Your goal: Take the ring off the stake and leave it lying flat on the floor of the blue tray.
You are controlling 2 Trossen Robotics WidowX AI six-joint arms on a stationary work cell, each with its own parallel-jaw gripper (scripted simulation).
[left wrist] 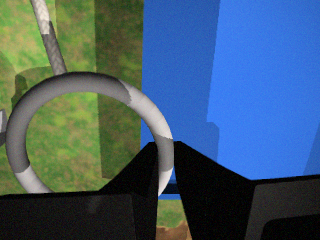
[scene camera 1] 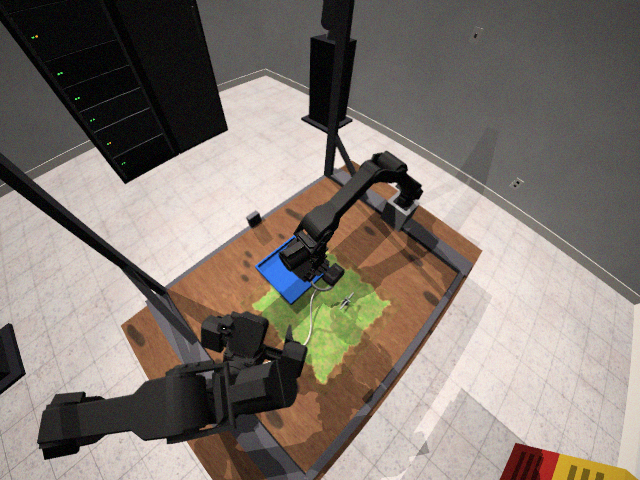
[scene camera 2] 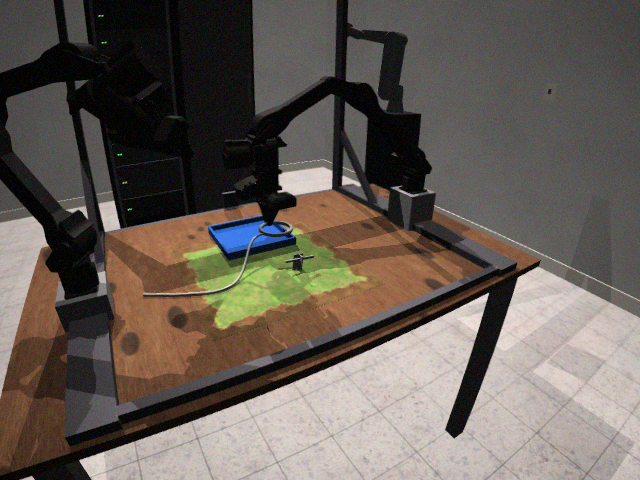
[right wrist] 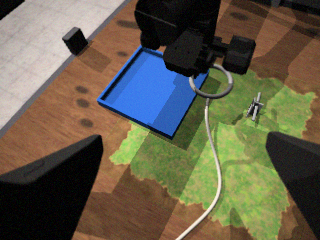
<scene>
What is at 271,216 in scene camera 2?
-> The left gripper.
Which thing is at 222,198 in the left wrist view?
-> The left gripper.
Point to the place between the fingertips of the left gripper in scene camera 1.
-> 313,272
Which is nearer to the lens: the ring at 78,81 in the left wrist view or the blue tray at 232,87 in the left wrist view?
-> The ring.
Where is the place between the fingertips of the right gripper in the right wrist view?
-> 184,141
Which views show the blue tray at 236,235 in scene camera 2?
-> The left wrist view, scene camera 1, scene camera 2 and the right wrist view: all of them.
</scene>
